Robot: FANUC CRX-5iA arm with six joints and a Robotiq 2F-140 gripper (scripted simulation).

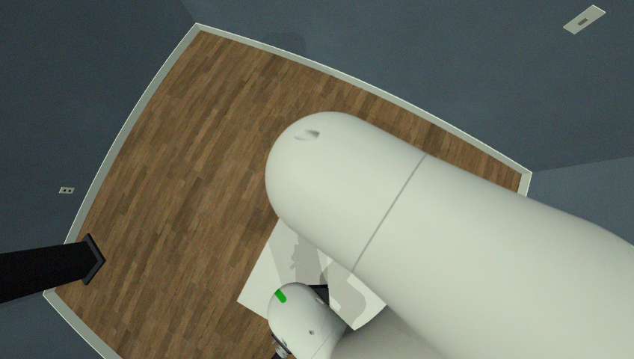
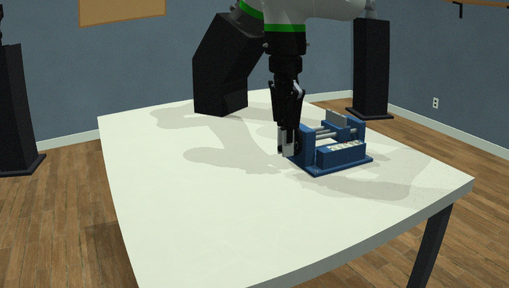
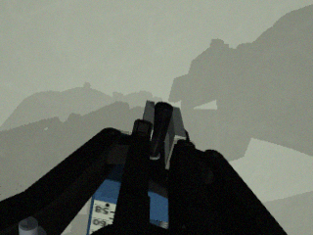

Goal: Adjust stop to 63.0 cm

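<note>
Right now the handwheel is 10 mm behind my hand, 20 mm to the left of it and 10 mm below it. From my hand the other things lie so: stop block (60 mm behind, 160 mm to the left, 10 mm above).
</note>
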